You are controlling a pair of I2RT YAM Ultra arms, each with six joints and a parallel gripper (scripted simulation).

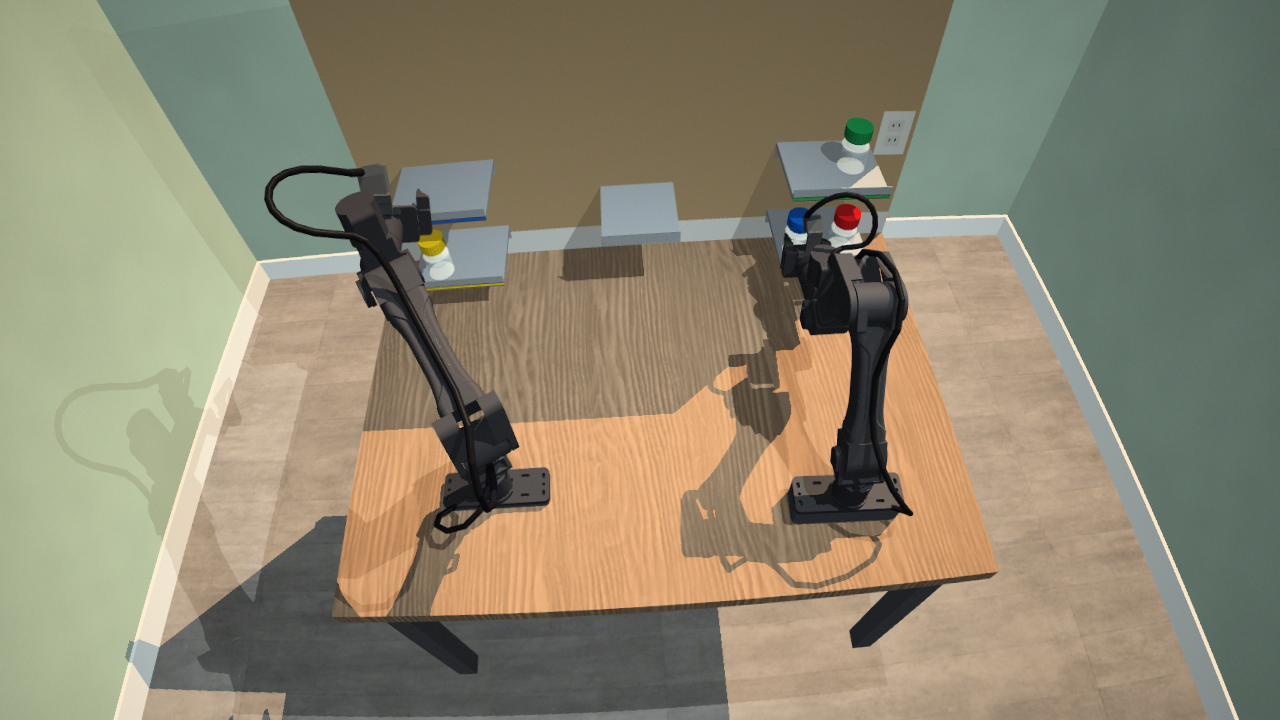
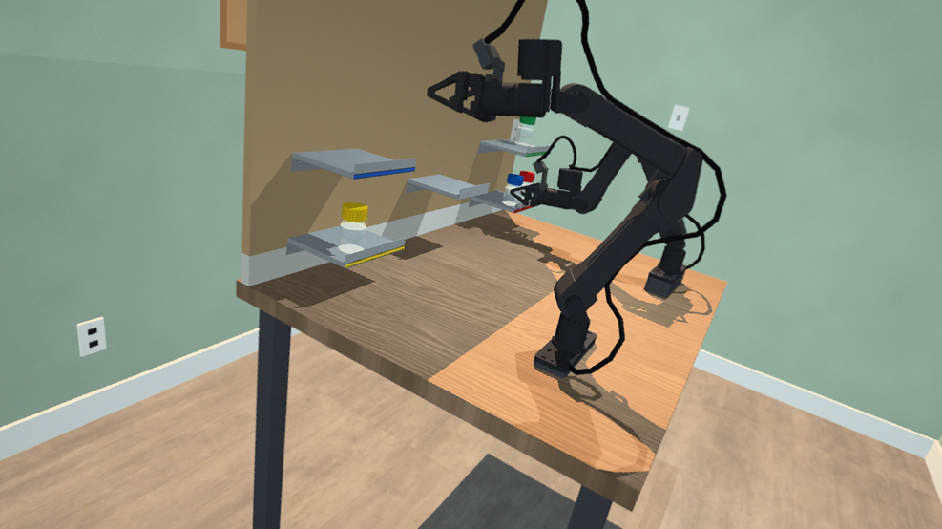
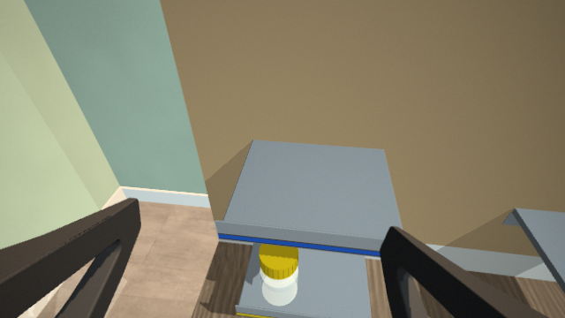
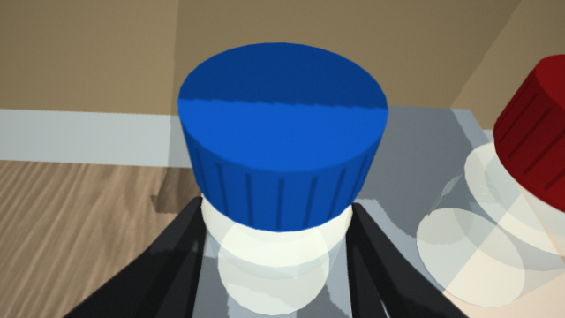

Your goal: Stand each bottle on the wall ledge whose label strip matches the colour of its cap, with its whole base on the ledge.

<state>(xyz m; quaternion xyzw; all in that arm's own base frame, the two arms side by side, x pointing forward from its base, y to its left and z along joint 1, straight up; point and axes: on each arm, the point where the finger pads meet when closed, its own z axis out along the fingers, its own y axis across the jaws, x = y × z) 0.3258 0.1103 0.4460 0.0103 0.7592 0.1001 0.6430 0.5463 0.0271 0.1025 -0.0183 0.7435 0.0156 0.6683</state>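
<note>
My right hand is 100 mm to the left of the red-capped bottle, 30 mm short of it and 10 mm above it. Also, from my right hand: wall socket 200 mm to the right, 170 mm ahead, 150 mm above; blue-capped bottle 10 mm below, 10 mm ahead; green-capped bottle 190 mm above, 90 mm to the right, 70 mm ahead.
</note>
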